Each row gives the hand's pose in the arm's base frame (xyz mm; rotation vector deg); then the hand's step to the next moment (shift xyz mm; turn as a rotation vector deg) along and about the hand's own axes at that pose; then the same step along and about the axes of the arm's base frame.
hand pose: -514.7 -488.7 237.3 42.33 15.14 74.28
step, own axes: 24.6 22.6 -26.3 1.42 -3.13 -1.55
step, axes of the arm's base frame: -25.5 34.0 0.0 1.94 1.60 -2.81
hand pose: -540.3 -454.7 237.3 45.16 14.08 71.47
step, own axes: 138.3 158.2 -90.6 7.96 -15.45 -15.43
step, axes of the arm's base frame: -124.7 178.0 71.7 5.45 11.87 -19.23
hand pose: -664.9 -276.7 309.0 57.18 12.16 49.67
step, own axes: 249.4 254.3 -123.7 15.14 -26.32 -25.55
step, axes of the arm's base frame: -38.1 323.2 190.4 10.71 20.87 -32.00
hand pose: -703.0 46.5 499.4 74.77 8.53 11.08
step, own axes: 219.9 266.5 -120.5 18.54 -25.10 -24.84
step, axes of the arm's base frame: 172.7 229.7 226.6 14.11 21.28 -30.64
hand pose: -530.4 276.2 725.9 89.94 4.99 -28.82
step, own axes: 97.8 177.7 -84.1 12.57 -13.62 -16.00
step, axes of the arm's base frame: 173.2 43.1 127.9 10.56 13.35 -17.60
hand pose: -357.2 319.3 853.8 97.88 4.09 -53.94
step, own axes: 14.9 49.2 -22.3 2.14 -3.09 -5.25
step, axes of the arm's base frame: 46.5 -5.6 30.8 2.80 4.67 -3.47
